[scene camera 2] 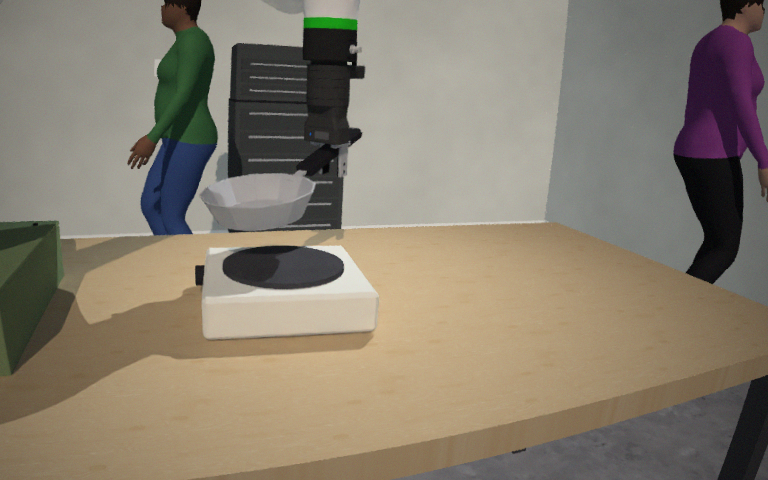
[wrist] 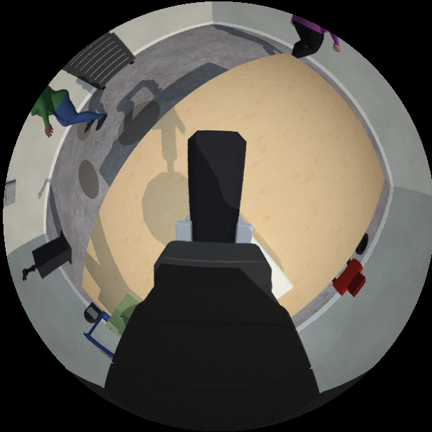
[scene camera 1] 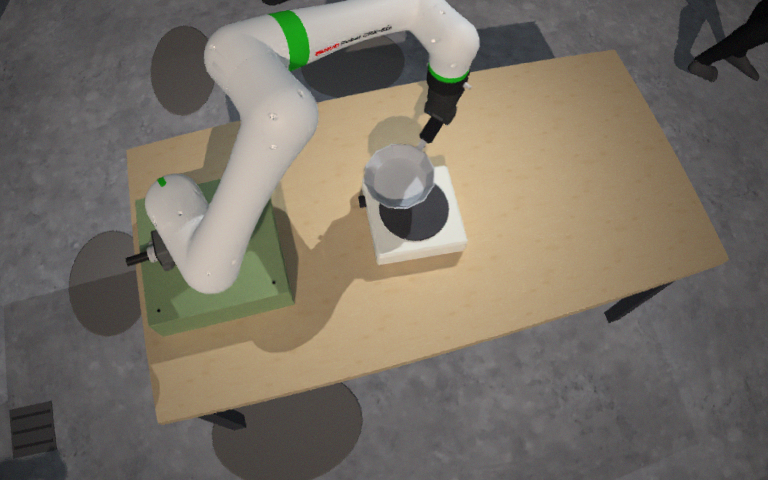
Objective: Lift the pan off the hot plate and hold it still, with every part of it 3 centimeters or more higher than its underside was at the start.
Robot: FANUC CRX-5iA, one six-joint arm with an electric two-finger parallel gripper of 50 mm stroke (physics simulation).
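Frame: origin at the arm's base, x right, y up, z back, level; centimetres.
Seen in the pictures: gripper, fingertip midpoint: (scene camera 2: 333, 174) (scene camera 1: 442, 119).
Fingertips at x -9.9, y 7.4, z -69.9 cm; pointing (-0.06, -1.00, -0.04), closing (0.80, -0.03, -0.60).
Offsets run from my fingertips to a thing's top centre. "spot": to the spot under its first point. Level surfaces: height alone.
The grey faceted pan (scene camera 1: 399, 175) (scene camera 2: 257, 200) hangs in the air above the hot plate, open side up and roughly level. Its black handle (scene camera 1: 431, 129) (scene camera 2: 318, 159) (wrist: 216, 185) slopes up from the rim into my gripper. My gripper (scene camera 2: 334, 161) (wrist: 214, 215) is shut on the pan's handle, with a finger on each side of it. The white hot plate {dx +17.3, dy -10.6, dz +14.6 cm} (scene camera 1: 419, 249) (scene camera 2: 288, 314) (wrist: 280, 285) stands on the table, and its dark round disc {spot: dx +21.6, dy -10.6, dz +13.4 cm} (scene camera 1: 421, 220) (scene camera 2: 283, 268) shows below the pan with a visible gap between them. The pan's bowl does not show in the wrist view.
The wooden table {dy -17.9 cm} (scene camera 1: 538, 198) (scene camera 2: 509, 339) (wrist: 300, 150) bears the hot plate and the green base block (scene camera 1: 249, 288) (scene camera 2: 28, 294) under the arm. A black knob {dx +9.6, dy -12.8, dz +25.6 cm} (scene camera 1: 362, 201) (scene camera 2: 199, 275) sticks out of the hot plate's side. Two people and a dark drawer cabinet (scene camera 2: 266, 124) stand beyond the table.
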